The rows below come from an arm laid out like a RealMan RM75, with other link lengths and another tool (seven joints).
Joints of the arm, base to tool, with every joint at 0 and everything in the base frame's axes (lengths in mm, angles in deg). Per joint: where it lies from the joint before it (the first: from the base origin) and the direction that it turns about. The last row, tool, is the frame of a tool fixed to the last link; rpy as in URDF.
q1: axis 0 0 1 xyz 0 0 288.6
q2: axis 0 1 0 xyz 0 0 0
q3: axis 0 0 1 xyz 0 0 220.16
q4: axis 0 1 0 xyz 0 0 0
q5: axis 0 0 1 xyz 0 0 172.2
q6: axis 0 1 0 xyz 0 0 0
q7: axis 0 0 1 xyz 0 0 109.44
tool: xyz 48 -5 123 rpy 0 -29.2 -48.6
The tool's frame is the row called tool.
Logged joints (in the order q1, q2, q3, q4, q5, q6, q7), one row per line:
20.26, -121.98, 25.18, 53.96, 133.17, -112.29, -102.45
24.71, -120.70, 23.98, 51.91, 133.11, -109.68, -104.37
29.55, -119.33, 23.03, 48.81, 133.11, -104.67, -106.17
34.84, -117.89, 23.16, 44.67, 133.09, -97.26, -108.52
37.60, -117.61, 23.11, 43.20, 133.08, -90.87, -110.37
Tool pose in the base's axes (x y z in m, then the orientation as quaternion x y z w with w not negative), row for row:
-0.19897, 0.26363, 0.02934, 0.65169, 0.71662, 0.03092, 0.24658
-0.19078, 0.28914, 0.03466, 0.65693, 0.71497, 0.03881, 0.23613
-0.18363, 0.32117, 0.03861, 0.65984, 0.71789, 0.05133, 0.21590
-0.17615, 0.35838, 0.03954, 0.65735, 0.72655, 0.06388, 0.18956
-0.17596, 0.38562, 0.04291, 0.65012, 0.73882, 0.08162, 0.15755
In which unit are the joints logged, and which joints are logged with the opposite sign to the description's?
The joints are logged in degrees. Opposite sign: q1, q6.
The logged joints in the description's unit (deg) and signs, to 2 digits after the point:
-20.26, -121.98, 25.18, 53.96, 133.17, 112.29, -102.45
-24.71, -120.70, 23.98, 51.91, 133.11, 109.68, -104.37
-29.55, -119.33, 23.03, 48.81, 133.11, 104.67, -106.17
-34.84, -117.89, 23.16, 44.67, 133.09, 97.26, -108.52
-37.60, -117.61, 23.11, 43.20, 133.08, 90.87, -110.37

